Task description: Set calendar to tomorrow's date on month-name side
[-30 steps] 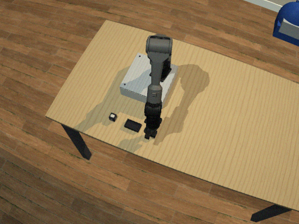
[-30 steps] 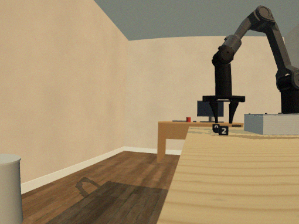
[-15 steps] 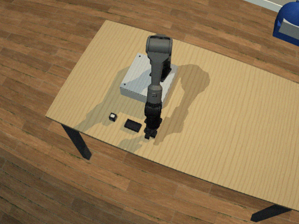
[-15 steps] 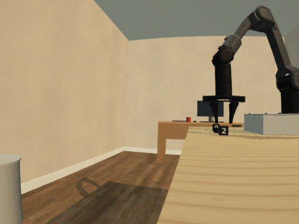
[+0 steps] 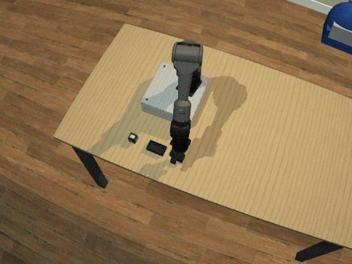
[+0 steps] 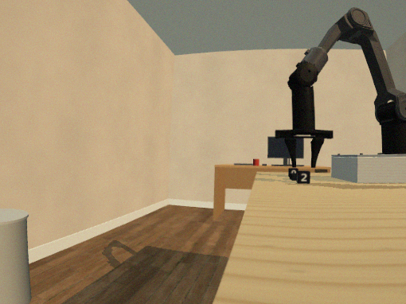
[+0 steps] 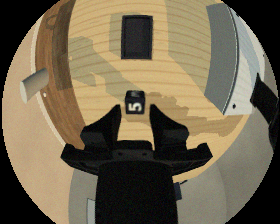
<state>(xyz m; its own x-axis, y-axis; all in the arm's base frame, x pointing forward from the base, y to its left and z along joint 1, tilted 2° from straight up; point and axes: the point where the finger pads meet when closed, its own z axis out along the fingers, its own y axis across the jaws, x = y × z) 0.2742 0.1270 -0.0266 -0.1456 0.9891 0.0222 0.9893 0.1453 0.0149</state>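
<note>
My hand is 30 mm above the black calendar cube. The rest, counted from my hand: calendar tray 110 mm to the right, 30 mm below, 10 mm ahead.
</note>
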